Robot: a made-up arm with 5 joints.
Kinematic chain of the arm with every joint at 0, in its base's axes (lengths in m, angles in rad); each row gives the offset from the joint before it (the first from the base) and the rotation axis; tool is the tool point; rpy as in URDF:
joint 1: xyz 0.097 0 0.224 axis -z
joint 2: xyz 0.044 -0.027 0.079 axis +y
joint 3: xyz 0.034 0 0.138 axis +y
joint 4: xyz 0.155 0 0.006 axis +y
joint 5: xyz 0.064 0.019 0 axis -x
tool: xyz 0 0 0 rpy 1.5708 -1.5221 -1.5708
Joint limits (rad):
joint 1: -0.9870..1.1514
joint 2: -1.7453..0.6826
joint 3: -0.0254..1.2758
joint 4: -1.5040..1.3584
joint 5: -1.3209..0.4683
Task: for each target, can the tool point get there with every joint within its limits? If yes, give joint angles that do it. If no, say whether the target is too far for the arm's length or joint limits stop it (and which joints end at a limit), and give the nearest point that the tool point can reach.
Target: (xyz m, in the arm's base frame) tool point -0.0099 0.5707 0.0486
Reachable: no: too far | nearest point 0.2638 0.2380 0.2145 | short by 0.462 m
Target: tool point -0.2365 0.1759 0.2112
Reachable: no: joint limits stop it (at a limit: joint 2, joint 3, joint 4) | nearest point -0.0782 0.0924 0.4548 | short by 0.302 m
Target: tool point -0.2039 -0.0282 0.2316
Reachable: no: joint limits stop it (at a limit: joint 2, joint 3, joint 4) | nearest point -0.1002 -0.0185 0.4548 | short by 0.246 m
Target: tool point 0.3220 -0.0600 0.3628
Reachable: yes | joints 0.2262 -0.1851 0.9193 -1.0086 -0.9244
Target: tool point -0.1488 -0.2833 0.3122
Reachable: no: joint limits stop it (at a limit: joint 2, joint 3, joint 4) | nearest point -0.0328 -0.1496 0.4548 | short by 0.227 m
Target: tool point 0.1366 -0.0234 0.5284
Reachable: yes | joints 0.3593 -1.2376 0.6979 -1.1765 -0.1262
